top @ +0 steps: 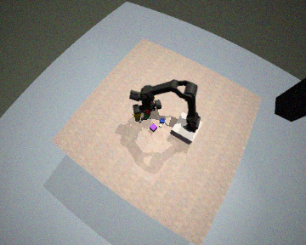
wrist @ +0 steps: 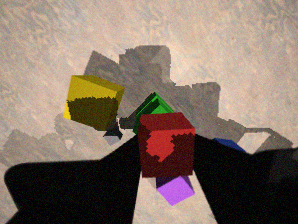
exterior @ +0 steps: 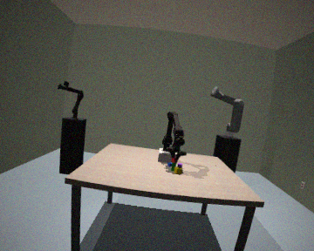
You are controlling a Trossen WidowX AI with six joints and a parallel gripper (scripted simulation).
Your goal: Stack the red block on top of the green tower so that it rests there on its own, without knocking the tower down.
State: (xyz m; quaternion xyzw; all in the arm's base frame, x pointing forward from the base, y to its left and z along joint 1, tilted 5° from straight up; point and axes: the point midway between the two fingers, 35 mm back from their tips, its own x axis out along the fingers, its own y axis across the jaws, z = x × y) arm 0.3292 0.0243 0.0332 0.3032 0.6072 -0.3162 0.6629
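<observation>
Now: gripper tip 1 cm below the red block. Also, from my gripper tip: blue block: 12 cm behind, 1 cm to the right, 6 cm below; yellow block: 7 cm ahead, 2 cm to the left, 5 cm below; purple block: 8 cm behind, 7 cm to the left, 6 cm below.
</observation>
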